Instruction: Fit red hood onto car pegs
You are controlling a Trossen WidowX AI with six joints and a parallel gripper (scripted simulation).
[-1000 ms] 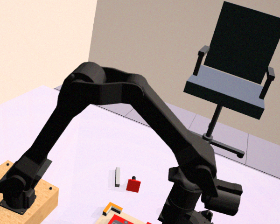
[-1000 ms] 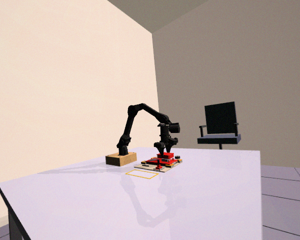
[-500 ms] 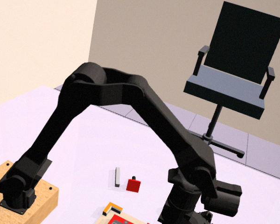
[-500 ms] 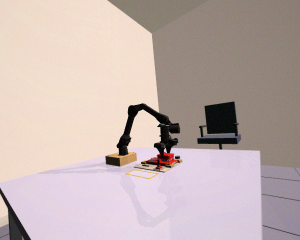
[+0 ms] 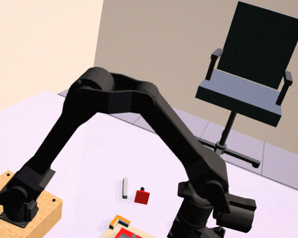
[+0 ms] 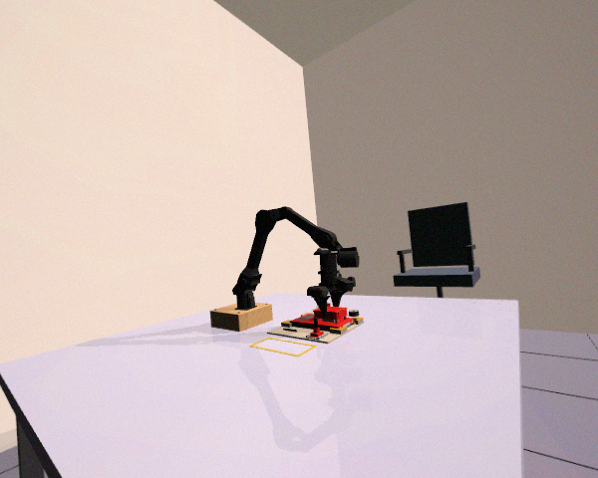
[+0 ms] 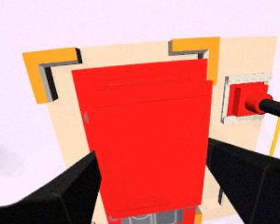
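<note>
Now: gripper tip 10 mm below the red hood. From my gripper tip the other things lie so: beige jig plate 40 mm behind, 40 mm below; then black wheel 20 mm ahead, 170 mm to the left, 40 mm below; then grey bar 170 mm behind, 240 mm to the left, 40 mm below.
</note>
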